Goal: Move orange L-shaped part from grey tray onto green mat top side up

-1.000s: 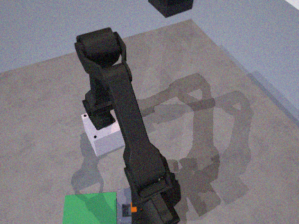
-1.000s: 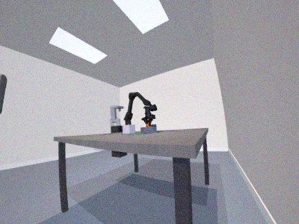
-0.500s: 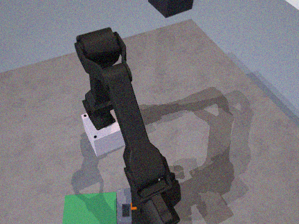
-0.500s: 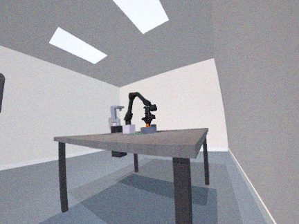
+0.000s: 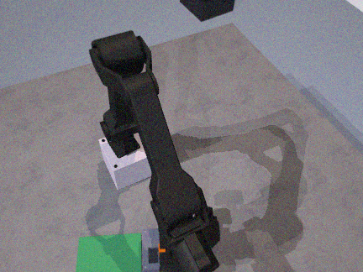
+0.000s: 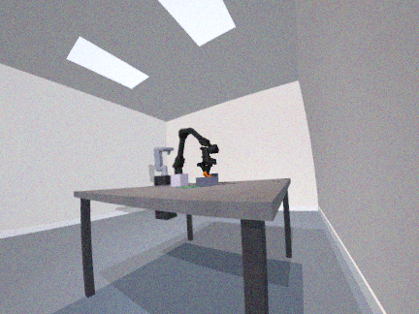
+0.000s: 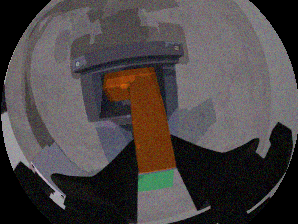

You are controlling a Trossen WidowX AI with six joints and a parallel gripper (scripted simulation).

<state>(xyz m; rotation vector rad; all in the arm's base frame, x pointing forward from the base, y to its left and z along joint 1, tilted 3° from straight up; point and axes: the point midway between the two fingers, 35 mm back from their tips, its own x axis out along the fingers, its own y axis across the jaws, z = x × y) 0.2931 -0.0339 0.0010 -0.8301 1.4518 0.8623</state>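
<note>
The green mat is 80 mm behind my gripper tip, 120 mm to the right of it and 90 mm below it. Round my gripper tip: orange L-shaped part: 40 mm to the left, 30 mm below.
</note>
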